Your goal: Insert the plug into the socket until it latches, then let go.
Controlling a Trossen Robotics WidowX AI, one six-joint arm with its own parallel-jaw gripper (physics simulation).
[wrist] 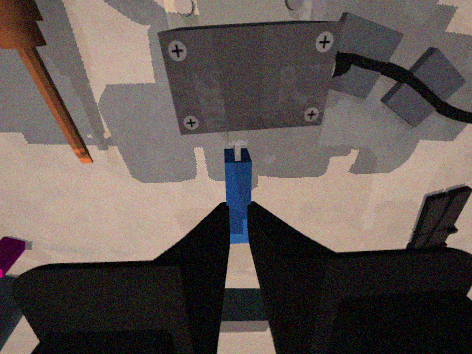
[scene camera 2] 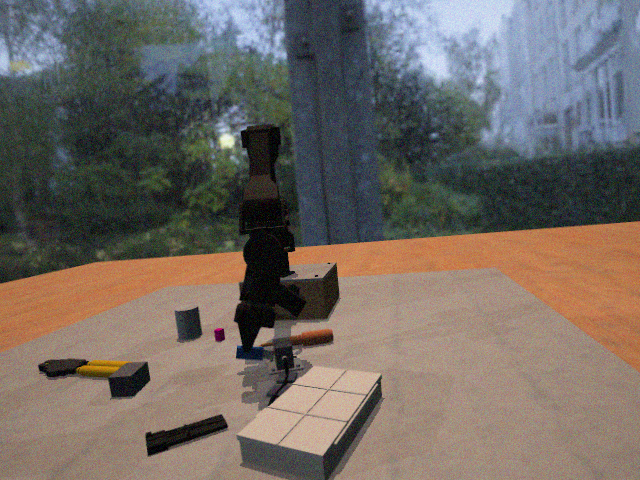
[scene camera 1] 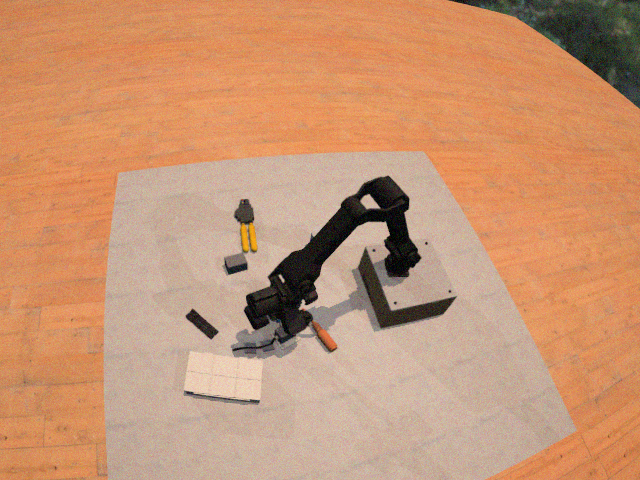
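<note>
The blue plug lies level between my fingertips. My gripper is shut on it, low over the mat. A narrow clear piece at the plug's front points at the socket, a dark grey box with a screw at each corner. In the wrist view the blue front end stands a little short of the socket's near edge. Whether the clear tip is inside the opening is hidden. In scene camera 1 the arm covers most of the plug and socket.
A black cable leaves the socket's side. An orange screwdriver lies close by. A white tiled box, black strip, dark block and yellow-handled pliers are on the mat.
</note>
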